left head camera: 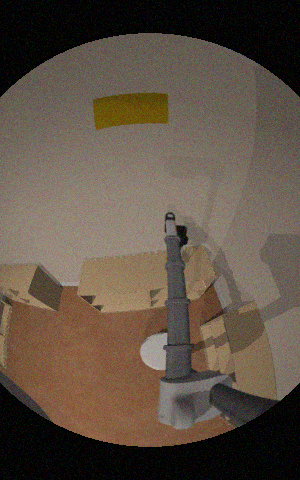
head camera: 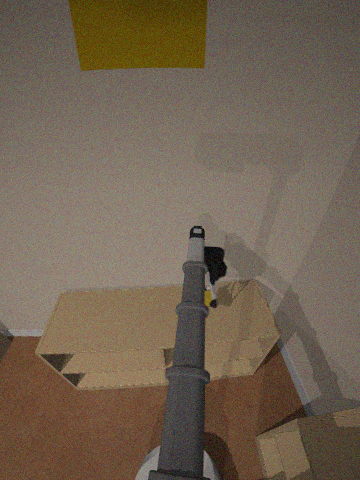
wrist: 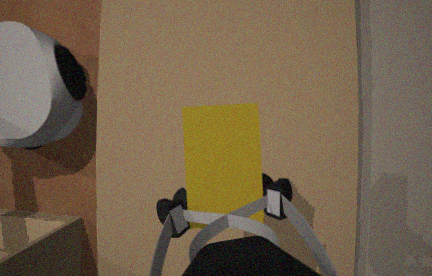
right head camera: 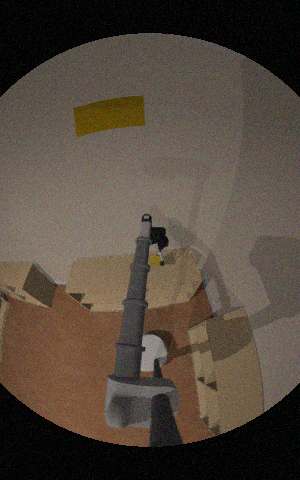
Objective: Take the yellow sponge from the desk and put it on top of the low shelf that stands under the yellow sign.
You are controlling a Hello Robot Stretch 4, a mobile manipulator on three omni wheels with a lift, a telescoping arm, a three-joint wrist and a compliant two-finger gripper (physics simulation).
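Frame: origin at the robot's base, x ahead, y left, z up, level; centimetres.
Seen in the pictures: gripper, fingertip midpoint: [head camera: 209, 300] [wrist: 223, 196] [right head camera: 159, 261]; robot's base, link origin: [left head camera: 160, 349] [right head camera: 146, 351].
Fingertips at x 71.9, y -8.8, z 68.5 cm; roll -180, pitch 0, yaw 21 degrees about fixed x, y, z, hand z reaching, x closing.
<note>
Pixels of each thing's top centre, then the offset from my fingertips to it. "pt": a spot on its surface instead. Level surfaces: height alone.
- yellow sponge, top centre: [wrist: 223, 166] [head camera: 204, 296] [right head camera: 155, 258] dx -0.8, dy +3.1, dz +4.0 cm
- low shelf, surface height: dz -10.1 cm
- yellow sign, top centre: [left head camera: 129, 93] [right head camera: 106, 99] dx +17.2, dy +29.3, dz +114.0 cm
- further unit, surface spot: [left head camera: 45, 287] [right head camera: 39, 284] pt dx -27.9, dy +151.3, dz -36.4 cm
My gripper [wrist: 223, 196] is shut on the yellow sponge [head camera: 208, 298] [right head camera: 155, 260] [wrist: 222, 155], with one fingertip at each long side. The sponge lies level over the top of the low shelf [head camera: 120, 320] [left head camera: 120, 280] [right head camera: 100, 282] [wrist: 225, 50], within its front and back edges in the wrist view. The gap between the sponge and the shelf top is hard to judge. The arm hides part of the sponge in the head view. The yellow sign [head camera: 142, 35] [left head camera: 131, 110] [right head camera: 110, 115] is on the wall above the shelf.
Another wooden unit [head camera: 335, 445] [left head camera: 250, 360] [right head camera: 235, 375] stands along the right wall. A further unit [left head camera: 45, 287] [right head camera: 40, 285] stands left of the low shelf. My round base [left head camera: 154, 351] [right head camera: 152, 352] [wrist: 25, 80] is in front of the shelf. The wall [wrist: 400, 100] runs behind it.
</note>
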